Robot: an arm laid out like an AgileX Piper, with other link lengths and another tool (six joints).
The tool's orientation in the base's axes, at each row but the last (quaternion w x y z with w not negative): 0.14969, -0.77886, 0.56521, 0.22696; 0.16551, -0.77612, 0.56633, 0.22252; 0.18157, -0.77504, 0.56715, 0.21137; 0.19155, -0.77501, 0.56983, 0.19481; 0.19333, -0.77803, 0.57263, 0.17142
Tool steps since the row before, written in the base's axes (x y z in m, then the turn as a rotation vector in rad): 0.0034, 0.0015, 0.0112, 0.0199, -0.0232, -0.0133; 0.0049, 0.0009, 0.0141, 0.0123, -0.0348, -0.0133; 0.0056, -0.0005, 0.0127, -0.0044, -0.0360, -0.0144; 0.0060, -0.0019, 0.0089, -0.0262, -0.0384, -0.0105; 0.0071, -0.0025, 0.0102, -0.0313, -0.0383, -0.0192
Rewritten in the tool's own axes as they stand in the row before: -0.0062, -0.0034, -0.0094, 0.0309, -0.0118, -0.0037; -0.0070, -0.0050, -0.0122, 0.0383, -0.0011, -0.0084; -0.0049, -0.0057, -0.0117, 0.0354, 0.0153, -0.0061; -0.0014, -0.0059, -0.0091, 0.0293, 0.0365, -0.0088; -0.0009, -0.0072, -0.0104, 0.0320, 0.0423, -0.0010
